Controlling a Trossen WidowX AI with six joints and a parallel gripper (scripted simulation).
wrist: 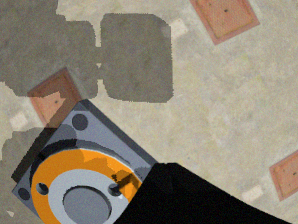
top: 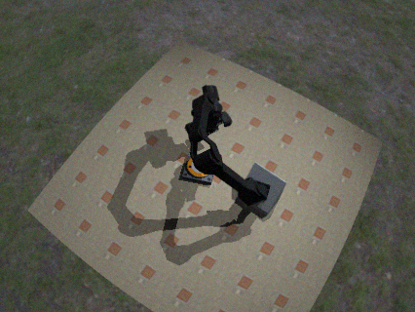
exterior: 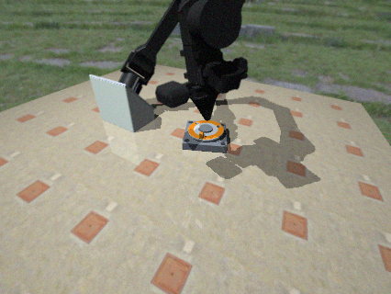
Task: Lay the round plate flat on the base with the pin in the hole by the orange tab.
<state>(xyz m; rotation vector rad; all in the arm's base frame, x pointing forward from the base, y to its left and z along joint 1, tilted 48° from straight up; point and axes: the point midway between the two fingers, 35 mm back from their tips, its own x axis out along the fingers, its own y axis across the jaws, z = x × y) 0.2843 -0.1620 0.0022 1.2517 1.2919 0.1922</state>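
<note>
My gripper tip is 8 cm above the round plate, 7 cm to the right of it and 2 cm past it. Also, from my gripper tip: dark grey square base (10 cm below, 9 cm to the left, 3 cm behind).
</note>
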